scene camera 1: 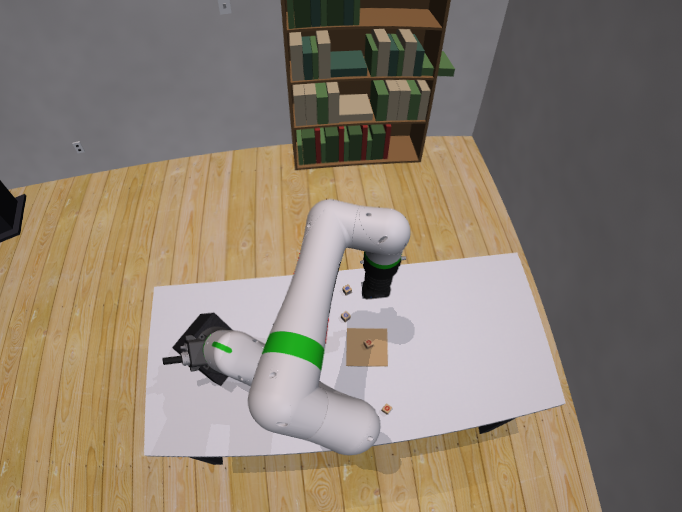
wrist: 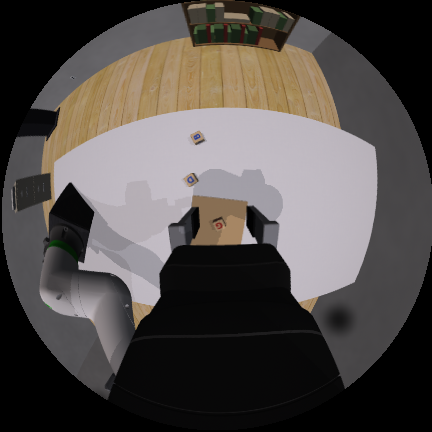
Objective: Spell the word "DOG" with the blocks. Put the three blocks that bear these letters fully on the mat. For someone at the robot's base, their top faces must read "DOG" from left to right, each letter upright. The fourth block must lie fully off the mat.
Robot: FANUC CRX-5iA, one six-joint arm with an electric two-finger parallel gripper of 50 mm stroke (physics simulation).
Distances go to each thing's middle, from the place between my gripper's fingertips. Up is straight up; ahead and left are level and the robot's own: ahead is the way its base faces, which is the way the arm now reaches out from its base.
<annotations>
Right now my hand is 23 cm above the brown mat [scene camera 1: 356, 354], 8 cm to the left of it and 3 cm past it.
</annotations>
